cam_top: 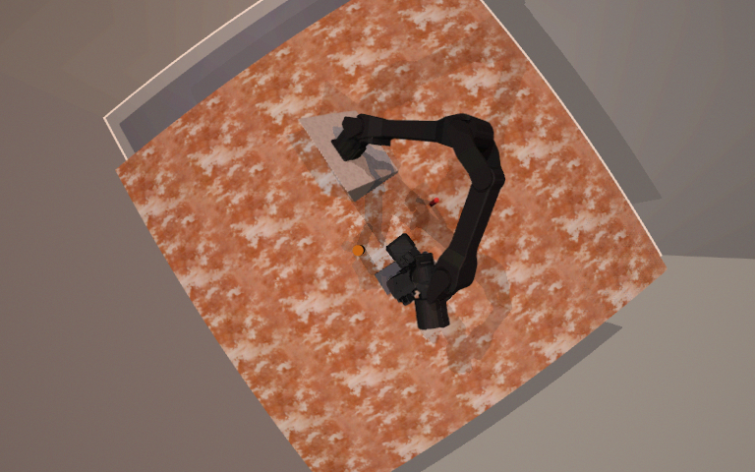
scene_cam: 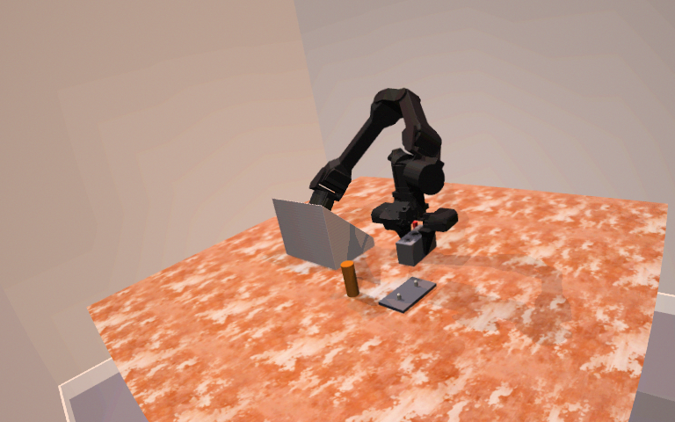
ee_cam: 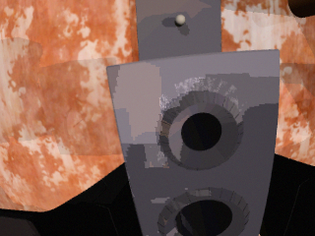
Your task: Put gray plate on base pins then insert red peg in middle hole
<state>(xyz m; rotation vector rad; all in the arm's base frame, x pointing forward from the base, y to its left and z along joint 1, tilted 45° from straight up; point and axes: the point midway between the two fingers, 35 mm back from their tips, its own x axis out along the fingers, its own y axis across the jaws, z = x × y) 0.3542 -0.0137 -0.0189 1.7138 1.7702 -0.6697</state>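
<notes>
Right now the gray base is 8 cm below my gripper tip and 5 cm to the right of it. From my gripper tip the other things lie so: orange cylinder (12 cm behind, 10 cm to the right, 5 cm below); then gray plate (3 cm above); then red peg (15 cm to the left, 12 cm behind, 5 cm below).
</notes>
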